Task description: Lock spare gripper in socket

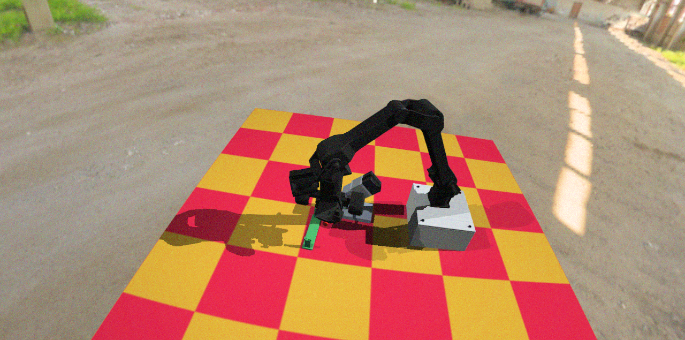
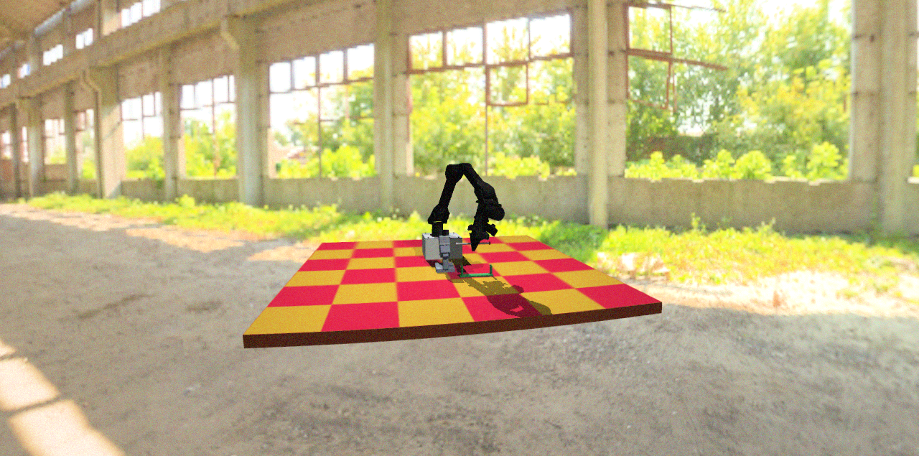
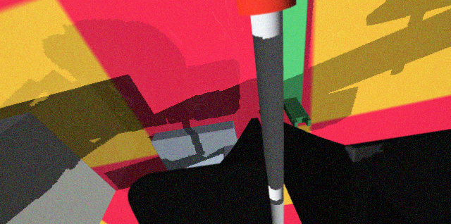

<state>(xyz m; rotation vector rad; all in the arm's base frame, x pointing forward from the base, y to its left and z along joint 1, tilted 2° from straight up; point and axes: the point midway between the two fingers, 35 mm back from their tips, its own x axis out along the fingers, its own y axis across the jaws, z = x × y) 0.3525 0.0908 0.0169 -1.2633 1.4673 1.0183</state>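
Right now my gripper tip is 70 mm past the grey mount, 100 mm to the left of it and 40 mm above it. Round my gripper tip: green cradle 50 mm ahead, 70 mm below; spare gripper 100 mm behind, 100 mm to the right, 20 mm above.
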